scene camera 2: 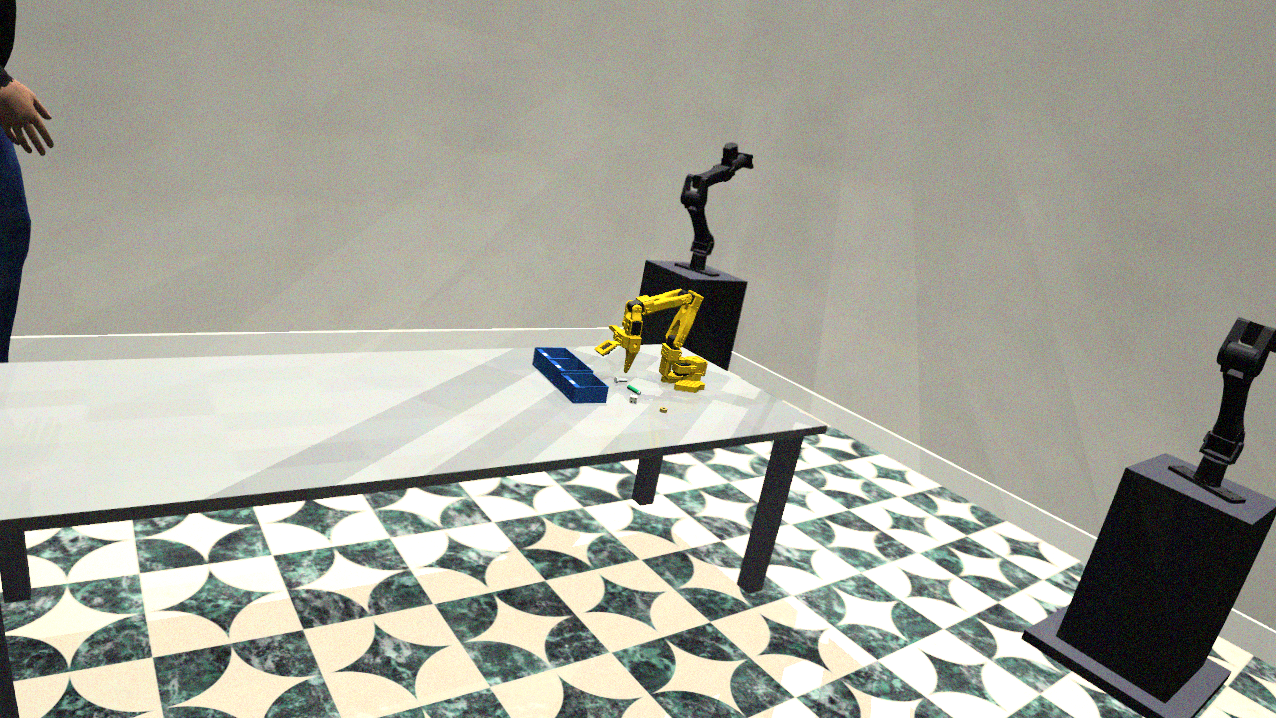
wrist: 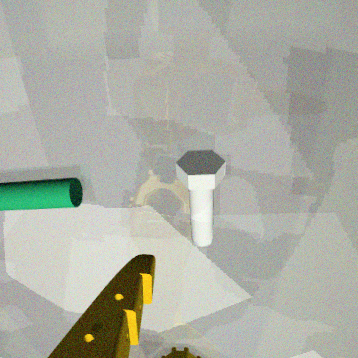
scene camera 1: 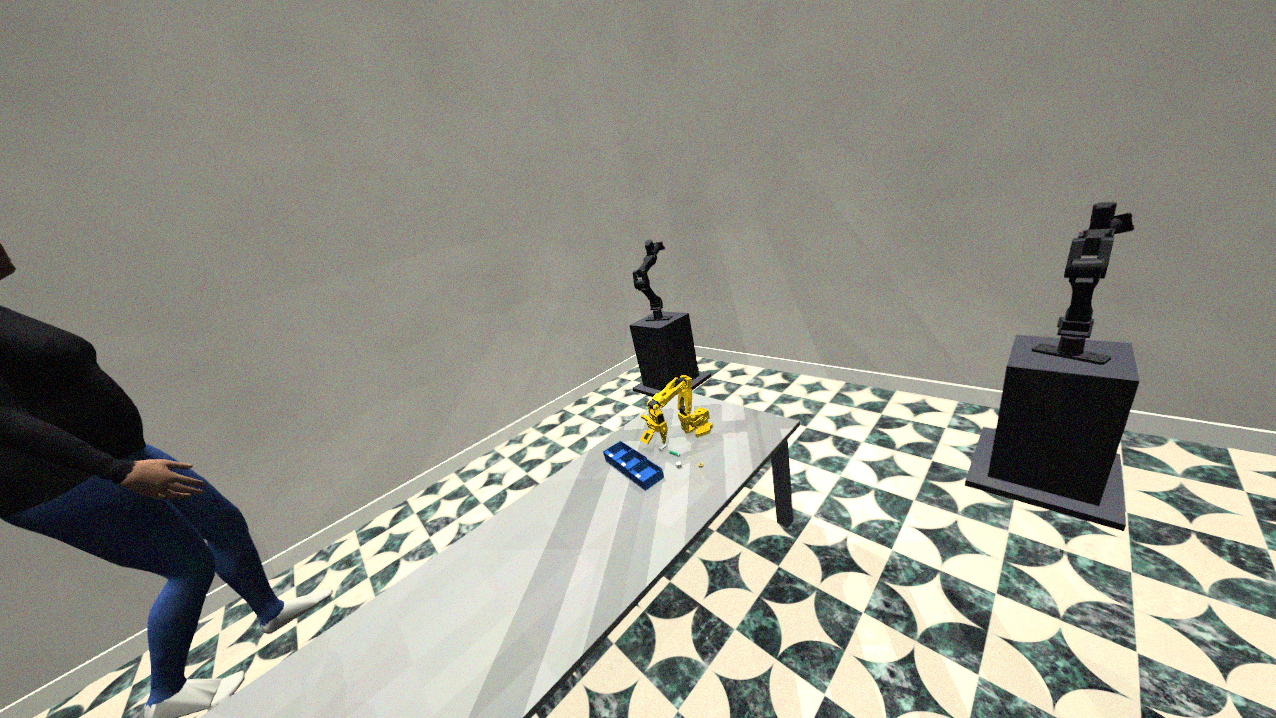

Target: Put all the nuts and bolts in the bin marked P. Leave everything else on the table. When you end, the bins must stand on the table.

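Frame: origin at the arm's base, x ahead, y left, z up, level; centimetres.
Where they show: end effector, tool point: (scene camera 2: 625, 370) (wrist: 153, 272) (scene camera 1: 663, 442); arm's base, origin of the base link: (scene camera 2: 675, 385) (scene camera 1: 695, 432).
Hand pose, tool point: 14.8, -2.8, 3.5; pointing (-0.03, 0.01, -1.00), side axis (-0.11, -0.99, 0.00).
Observation:
Each offset is from my tool point to the top centre of the thing, as dx, dy, dz. "*": to the spot under its first point.
A white bolt with a dark grey hex head @[-0.2, -1.3, -2.2] (scene camera 1: 662, 447) (scene camera 2: 621, 380) (wrist: 201, 200) lies on the table near the gripper. My gripper (scene camera 1: 655, 440) (scene camera 2: 613, 359) is fully open and empty above the table. In the wrist view its one visible jaw (wrist: 145, 260) is at the lower left, with its tip short of the bolt and to its left. The blue bin row @[* +18.7, -2.3, -3.2] (scene camera 1: 624, 475) (scene camera 2: 588, 394) stands on the table; its letters cannot be read and its contents cannot be made out. A small whitish piece @[+4.6, +10.9, -1.9] (scene camera 1: 678, 464) (scene camera 2: 632, 400) lies near the row, too small to identify.
A green cylinder @[+0.3, +5.2, -2.5] (scene camera 1: 674, 452) (scene camera 2: 633, 389) (wrist: 40, 194) lies left of the bolt in the wrist view. A small yellow piece @[+0.4, +17.4, -2.7] (scene camera 1: 700, 464) (scene camera 2: 662, 409) lies towards the table's edge. Two black arms stand on pedestals (scene camera 1: 1061, 428) (scene camera 2: 1168, 571) beyond the table.

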